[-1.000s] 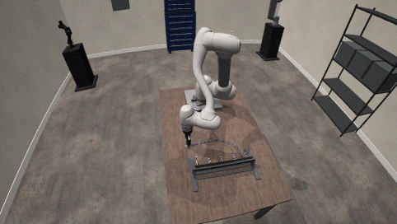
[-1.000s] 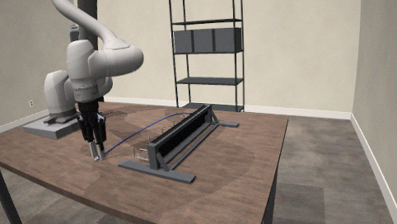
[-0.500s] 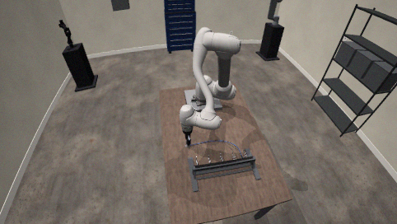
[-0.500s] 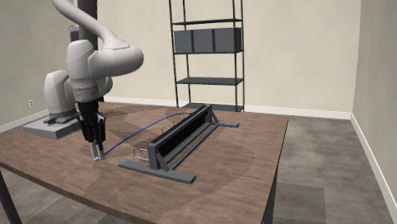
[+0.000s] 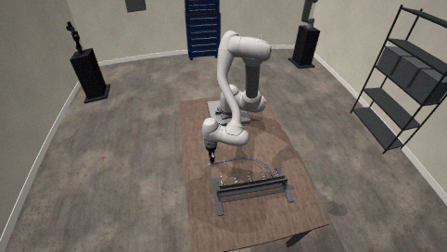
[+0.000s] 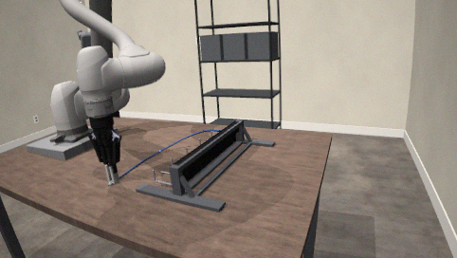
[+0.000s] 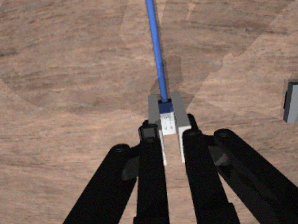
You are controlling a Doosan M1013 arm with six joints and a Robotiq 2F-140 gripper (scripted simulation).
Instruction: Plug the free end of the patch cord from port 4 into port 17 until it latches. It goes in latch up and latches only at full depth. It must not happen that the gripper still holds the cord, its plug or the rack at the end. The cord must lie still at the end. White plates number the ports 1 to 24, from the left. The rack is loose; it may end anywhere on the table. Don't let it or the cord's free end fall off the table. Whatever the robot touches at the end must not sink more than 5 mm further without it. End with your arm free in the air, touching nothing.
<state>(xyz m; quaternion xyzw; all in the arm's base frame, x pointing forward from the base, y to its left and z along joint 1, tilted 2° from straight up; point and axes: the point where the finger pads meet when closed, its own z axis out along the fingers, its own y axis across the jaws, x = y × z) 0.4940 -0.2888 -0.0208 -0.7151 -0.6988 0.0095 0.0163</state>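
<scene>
Right now the plug is 3 cm below my hand and 1 cm to the right of it.
</scene>
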